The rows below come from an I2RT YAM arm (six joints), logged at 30 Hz.
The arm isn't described. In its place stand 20 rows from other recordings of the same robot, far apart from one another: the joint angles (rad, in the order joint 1, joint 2, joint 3, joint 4, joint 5, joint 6), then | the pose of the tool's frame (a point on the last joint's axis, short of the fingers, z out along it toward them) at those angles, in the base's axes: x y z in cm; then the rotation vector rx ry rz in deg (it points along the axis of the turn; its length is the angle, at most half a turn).
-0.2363, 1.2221, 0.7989, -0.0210, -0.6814, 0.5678 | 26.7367 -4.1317 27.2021 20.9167 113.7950 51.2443
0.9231, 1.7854, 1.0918, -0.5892, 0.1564, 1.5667 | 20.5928 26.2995 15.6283 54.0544 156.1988 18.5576
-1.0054, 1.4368, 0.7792, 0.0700, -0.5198, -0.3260 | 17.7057 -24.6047 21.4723 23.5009 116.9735 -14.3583
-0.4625, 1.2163, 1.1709, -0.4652, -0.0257, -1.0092 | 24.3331 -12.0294 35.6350 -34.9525 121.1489 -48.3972
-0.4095, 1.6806, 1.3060, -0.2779, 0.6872, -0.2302 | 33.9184 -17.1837 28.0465 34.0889 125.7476 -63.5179
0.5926, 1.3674, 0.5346, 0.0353, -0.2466, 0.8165 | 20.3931 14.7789 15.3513 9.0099 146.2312 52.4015
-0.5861, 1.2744, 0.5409, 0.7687, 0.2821, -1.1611 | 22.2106 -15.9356 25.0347 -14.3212 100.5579 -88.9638
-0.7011, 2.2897, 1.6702, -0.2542, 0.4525, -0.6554 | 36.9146 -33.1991 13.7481 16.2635 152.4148 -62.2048
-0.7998, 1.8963, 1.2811, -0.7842, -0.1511, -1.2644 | 25.3146 -25.2854 16.3649 -39.6107 162.7069 -5.8458
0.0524, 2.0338, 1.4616, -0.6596, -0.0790, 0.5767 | 41.2071 2.4426 16.4228 40.9966 157.0224 14.6915
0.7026, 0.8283, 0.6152, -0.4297, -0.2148, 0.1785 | 13.3015 12.2573 24.9632 -40.8340 124.9116 40.8015
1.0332, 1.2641, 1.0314, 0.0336, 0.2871, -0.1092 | 16.1529 25.1261 34.5678 -44.6862 91.6971 23.8453
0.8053, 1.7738, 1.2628, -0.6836, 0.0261, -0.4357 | 24.7709 25.6430 20.2675 -91.8409 129.1864 3.5106
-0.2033, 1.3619, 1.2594, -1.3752, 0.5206, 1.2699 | 21.6649 -6.2741 30.1949 107.0404 115.1292 -32.3301
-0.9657, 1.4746, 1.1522, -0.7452, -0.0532, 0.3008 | 17.1560 -24.4718 25.9593 88.8362 122.7643 -8.9009
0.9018, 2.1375, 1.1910, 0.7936, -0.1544, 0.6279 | 28.1941 36.5435 15.5889 -21.9028 106.3020 70.3612
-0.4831, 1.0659, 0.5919, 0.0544, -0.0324, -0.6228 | 21.1076 -10.9419 24.1473 -9.4531 117.3773 -38.5060
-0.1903, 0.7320, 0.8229, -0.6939, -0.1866, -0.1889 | 15.0435 -2.2252 31.0135 -5.9978 123.7243 -0.8856
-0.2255, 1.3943, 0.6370, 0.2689, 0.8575, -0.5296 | 26.5744 -8.8582 20.3045 14.2108 121.8686 -76.4865
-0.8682, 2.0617, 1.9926, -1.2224, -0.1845, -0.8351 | 27.8367 -31.8646 28.4493 0.5726 161.4306 -7.2337
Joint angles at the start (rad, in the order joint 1, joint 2, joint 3, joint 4, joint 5, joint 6):
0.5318 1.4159 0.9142 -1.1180 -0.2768 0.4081
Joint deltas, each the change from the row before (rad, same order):
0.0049 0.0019 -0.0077 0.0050 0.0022 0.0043
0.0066 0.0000 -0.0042 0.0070 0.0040 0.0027
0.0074 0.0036 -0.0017 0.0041 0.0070 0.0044
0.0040 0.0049 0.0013 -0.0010 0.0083 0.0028
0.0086 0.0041 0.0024 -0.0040 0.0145 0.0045
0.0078 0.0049 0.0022 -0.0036 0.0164 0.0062
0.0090 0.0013 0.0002 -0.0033 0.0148 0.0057
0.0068 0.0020 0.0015 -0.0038 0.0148 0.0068
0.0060 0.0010 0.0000 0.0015 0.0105 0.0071
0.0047 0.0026 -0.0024 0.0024 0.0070 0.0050
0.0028 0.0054 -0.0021 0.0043 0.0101 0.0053
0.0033 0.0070 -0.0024 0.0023 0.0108 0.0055
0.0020 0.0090 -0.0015 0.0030 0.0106 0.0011
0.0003 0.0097 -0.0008 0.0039 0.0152 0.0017
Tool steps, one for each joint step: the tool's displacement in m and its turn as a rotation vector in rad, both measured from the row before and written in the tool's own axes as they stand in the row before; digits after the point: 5 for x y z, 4 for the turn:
0.00066 0.00007 0.00247 0.0045 0.0043 0.0008
0.00038 0.00088 0.00139 0.0036 -0.0026 -0.0044
0.00002 0.00109 0.00150 0.0080 -0.0001 -0.0024
-0.00032 0.00056 0.00083 0.0100 0.0015 0.0001
0.00027 0.00125 0.00067 0.0168 0.0008 -0.0024
0.00007 0.00104 0.00080 0.0187 0.0002 0.0001
0.00082 0.00110 0.00063 0.0166 -0.0009 -0.0021
0.00042 0.00082 0.00032 0.0162 -0.0015 0.0010
0.00018 0.00088 0.00044 0.0102 -0.0042 0.0011
0.00017 0.00054 0.00126 0.0081 -0.0002 0.0009
-0.00056 0.00025 0.00164 0.0109 -0.0013 0.0031
-0.00043 0.00022 0.00203 0.0133 0.0018 0.0034
-0.00092 0.00016 0.00214 0.0131 0.0020 0.0003
-0.00140 -0.00016 0.00205 0.0166 -0.0010 0.0023

